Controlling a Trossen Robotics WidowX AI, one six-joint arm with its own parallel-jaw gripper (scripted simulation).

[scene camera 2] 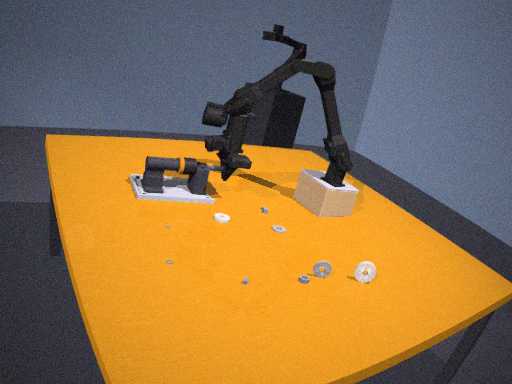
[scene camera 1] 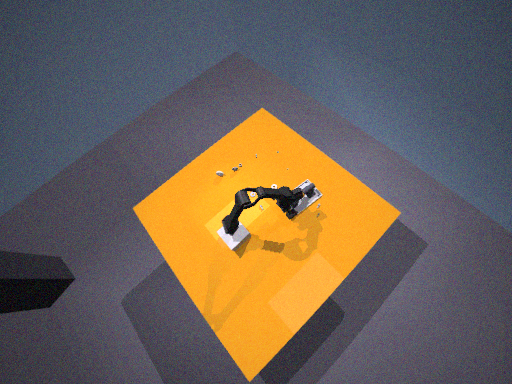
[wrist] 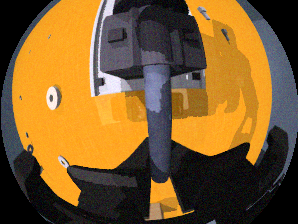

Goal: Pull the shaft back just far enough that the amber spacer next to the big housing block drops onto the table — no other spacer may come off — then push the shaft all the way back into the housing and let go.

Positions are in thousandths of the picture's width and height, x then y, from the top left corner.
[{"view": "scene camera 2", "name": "my gripper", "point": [437, 470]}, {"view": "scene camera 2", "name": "housing block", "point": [296, 483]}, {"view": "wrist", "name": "my gripper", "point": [522, 627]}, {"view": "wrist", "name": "dark shaft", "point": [532, 467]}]
